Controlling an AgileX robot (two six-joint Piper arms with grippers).
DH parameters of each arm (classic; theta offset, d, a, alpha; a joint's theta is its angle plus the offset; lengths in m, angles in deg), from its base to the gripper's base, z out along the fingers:
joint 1: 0 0.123 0 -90
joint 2: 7.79 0 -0.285 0
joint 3: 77.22 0 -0.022 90
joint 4: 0 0.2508 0 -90
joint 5: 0 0 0.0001 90
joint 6: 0 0.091 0 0
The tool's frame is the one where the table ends.
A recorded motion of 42 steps. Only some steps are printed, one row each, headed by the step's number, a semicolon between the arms.
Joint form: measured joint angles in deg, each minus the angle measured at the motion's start. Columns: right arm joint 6, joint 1, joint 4, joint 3, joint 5, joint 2; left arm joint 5, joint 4, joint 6, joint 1, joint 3, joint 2.
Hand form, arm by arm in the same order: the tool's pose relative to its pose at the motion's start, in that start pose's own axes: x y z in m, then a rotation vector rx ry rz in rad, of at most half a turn. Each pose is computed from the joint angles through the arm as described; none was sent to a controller.
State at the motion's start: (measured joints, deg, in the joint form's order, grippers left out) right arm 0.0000 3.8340 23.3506 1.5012 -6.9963 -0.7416; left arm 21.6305 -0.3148 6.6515 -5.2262 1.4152 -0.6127
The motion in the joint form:
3: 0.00 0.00 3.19 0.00 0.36 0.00; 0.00 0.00 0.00 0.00 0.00 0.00
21: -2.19 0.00 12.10 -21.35 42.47 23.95; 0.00 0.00 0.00 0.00 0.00 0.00
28: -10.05 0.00 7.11 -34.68 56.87 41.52; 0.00 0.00 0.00 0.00 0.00 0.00
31: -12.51 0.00 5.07 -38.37 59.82 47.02; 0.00 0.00 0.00 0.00 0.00 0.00
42: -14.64 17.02 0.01 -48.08 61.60 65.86; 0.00 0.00 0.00 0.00 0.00 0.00
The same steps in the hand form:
3: 0.0006 -0.0006 0.0000 0.0066 0.0063 0.0553; 0.0000 0.0000 0.0000 0.0000 0.0000 0.0000
21: -0.0198 0.0483 0.0318 -0.0459 0.7768 0.1793; 0.0000 0.0000 0.0000 0.0000 0.0000 0.0000
28: -0.0349 0.0620 0.0735 -0.0908 1.0927 -0.0154; 0.0000 0.0000 0.0000 0.0000 0.0000 0.0000
31: -0.0358 0.0624 0.0896 -0.1007 1.1745 -0.0791; 0.0000 0.0000 0.0000 0.0000 0.0000 0.0000
42: 0.0021 0.1054 0.1331 -0.3277 1.4499 -0.2971; 0.0000 0.0000 0.0000 0.0000 0.0000 0.0000

